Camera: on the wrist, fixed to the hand. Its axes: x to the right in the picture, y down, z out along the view.
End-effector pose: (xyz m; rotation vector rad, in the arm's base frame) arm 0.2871 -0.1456 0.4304 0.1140 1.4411 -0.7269
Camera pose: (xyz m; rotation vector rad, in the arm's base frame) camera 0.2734 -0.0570 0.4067 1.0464 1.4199 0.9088
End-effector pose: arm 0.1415 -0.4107 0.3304 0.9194 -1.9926 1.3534
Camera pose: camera 0.0968 -0.3345 0.3021 -1.3637 -2.2780 1.4610
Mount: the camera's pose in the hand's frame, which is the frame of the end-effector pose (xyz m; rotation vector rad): -0.0115 0.0706 -0.0590 -0.3732 0.5067 1.5750
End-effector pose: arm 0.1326 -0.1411 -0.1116 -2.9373 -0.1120 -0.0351
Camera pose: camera 0.1257 -0.2228 -0.0683 2.0868 -2.0685 0.4983
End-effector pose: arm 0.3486 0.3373 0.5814 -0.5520 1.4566 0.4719
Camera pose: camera 0.2582 0.3573 0.5864 0.3780 2.1059 1.9561
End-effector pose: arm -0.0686 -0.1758 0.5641 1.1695 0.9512 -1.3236
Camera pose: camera 0.0076 -0.1232 0.5696 1.4055 0.2954 0.4015
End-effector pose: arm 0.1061 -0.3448 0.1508 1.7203 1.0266 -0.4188
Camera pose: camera 0.1443 -0.3033 0.2244 1.7652 -0.1728 1.1629
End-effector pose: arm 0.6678 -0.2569 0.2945 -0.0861 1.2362 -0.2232
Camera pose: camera 0.6172 -0.1823 0.2727 0.6514 1.4910 1.4212
